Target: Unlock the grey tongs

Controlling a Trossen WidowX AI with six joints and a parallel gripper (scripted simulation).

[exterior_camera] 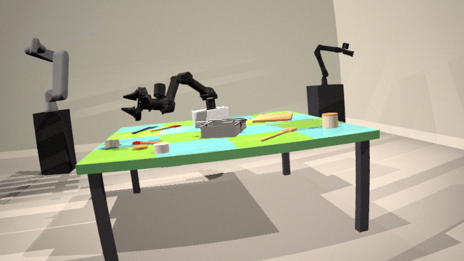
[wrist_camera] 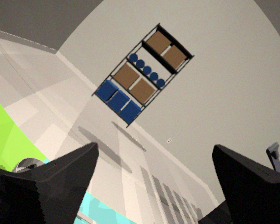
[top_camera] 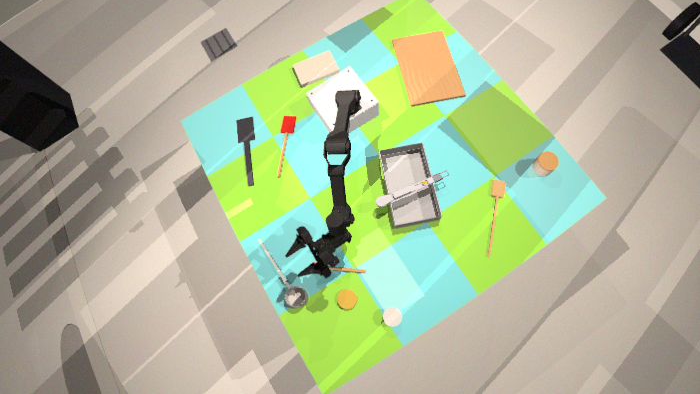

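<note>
Right now the grey roasting tin is 70 mm behind my gripper tip, 510 mm to the left of it and 180 mm below it. From my gripper tip the other things lie so: jar (160 mm ahead, 1010 mm to the left, 180 mm below); then black spatula (590 mm behind, 50 mm to the left, 210 mm below); then red spatula (520 mm behind, 200 mm to the left, 200 mm below).
</note>
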